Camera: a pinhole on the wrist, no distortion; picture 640 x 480 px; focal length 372.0 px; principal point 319.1 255.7 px. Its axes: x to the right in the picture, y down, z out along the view. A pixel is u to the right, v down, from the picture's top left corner.
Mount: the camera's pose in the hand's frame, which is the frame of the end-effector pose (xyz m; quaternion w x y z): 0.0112 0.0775 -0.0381 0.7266 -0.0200 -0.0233 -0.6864
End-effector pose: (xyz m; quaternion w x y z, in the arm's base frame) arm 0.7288 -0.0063 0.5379 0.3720 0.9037 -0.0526 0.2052
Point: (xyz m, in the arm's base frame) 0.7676 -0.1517 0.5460
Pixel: 288.0 308.0
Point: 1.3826 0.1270 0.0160
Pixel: outside the picture
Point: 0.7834 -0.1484 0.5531
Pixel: 294.1 352.9
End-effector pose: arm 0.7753 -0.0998 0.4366 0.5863 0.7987 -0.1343 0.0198
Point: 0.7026 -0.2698 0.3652
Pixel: 468.0 146.5
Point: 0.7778 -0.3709 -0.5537
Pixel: outside the picture
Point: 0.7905 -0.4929 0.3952
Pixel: 355.3 319.2
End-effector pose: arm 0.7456 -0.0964 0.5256 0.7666 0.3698 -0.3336 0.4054
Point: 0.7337 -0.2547 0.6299
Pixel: 511.2 262.0
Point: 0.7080 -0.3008 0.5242
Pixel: 556.5 56.0
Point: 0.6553 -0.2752 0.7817
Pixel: 341.3 355.8
